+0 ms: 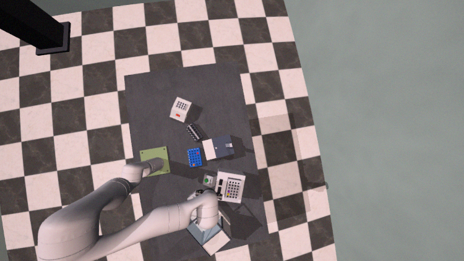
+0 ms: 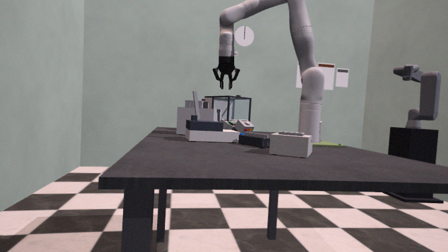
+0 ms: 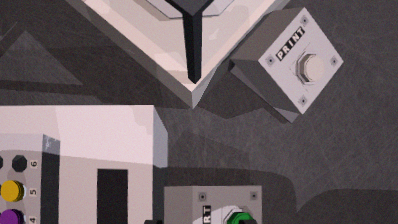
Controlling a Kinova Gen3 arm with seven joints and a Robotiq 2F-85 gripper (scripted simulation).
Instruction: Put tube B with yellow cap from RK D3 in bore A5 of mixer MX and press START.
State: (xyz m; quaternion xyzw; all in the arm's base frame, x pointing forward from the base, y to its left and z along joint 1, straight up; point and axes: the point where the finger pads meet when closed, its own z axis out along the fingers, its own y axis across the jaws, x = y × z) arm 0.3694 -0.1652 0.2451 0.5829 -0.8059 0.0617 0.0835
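Now: the green start key 30 mm behind my hand, 10 mm to the left of it and 180 mm below it. The rest, counted from my hand: blue tube rack RK (100 mm behind, 180 mm to the left, 240 mm below); print key (140 mm behind, 100 mm to the right, 180 mm below); purple-capped tube (110 mm ahead, 40 mm to the right, 100 mm below).
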